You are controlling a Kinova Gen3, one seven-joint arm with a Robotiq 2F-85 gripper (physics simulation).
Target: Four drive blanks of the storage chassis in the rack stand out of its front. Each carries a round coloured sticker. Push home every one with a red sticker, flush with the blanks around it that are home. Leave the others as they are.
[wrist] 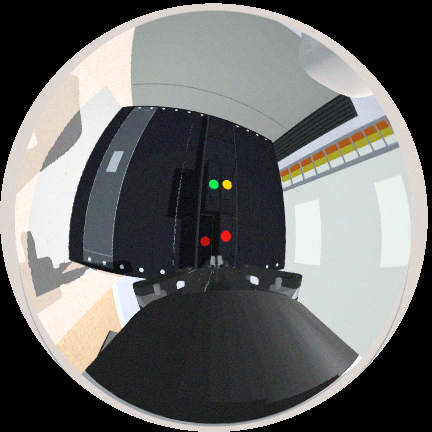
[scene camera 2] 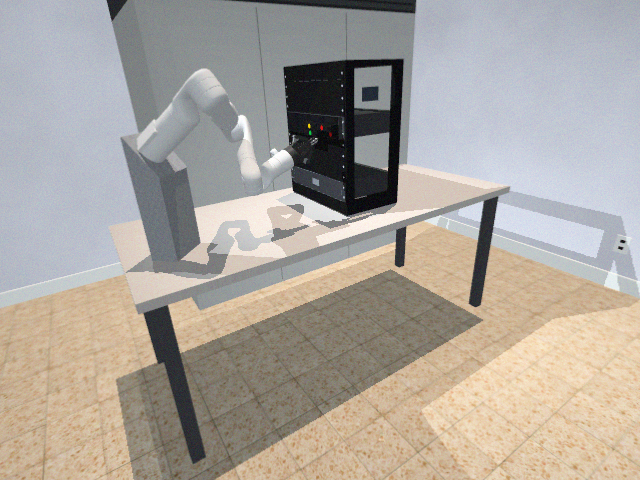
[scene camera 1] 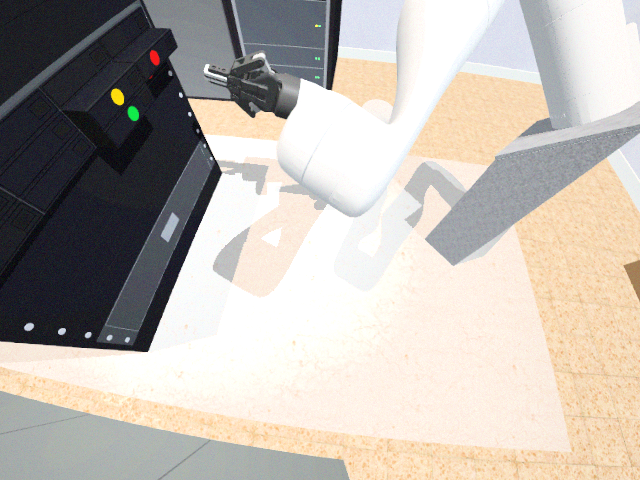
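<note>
The upper red-stickered blank (scene camera 1: 154,57) (scene camera 2: 321,127) (wrist: 226,236) stands out of the chassis front. The lower red-stickered blank (scene camera 1: 150,77) (scene camera 2: 330,134) (wrist: 205,241) sits back in shadow under it and looks flush; scene camera 1 shows only a sliver of its sticker. The yellow-stickered blank (scene camera 1: 117,96) (scene camera 2: 309,126) (wrist: 227,184) stands out, and so does the green-stickered blank (scene camera 1: 133,113) (scene camera 2: 310,133) (wrist: 213,184) below it. My gripper (scene camera 1: 216,73) (scene camera 2: 314,140) (wrist: 215,262) is shut and empty, in front of the red-stickered end of the chassis, apart from the blanks.
The black rack (scene camera 1: 77,232) (scene camera 2: 349,155) (wrist: 145,200) stands on the table (scene camera 1: 413,361) (scene camera 2: 444,186). Below the chassis are dark panels and a grey panel (scene camera 1: 149,268) (scene camera 2: 330,187) (wrist: 102,210) with a pale label. The arm's grey pedestal (scene camera 1: 496,196) (scene camera 2: 165,211) stands opposite the rack.
</note>
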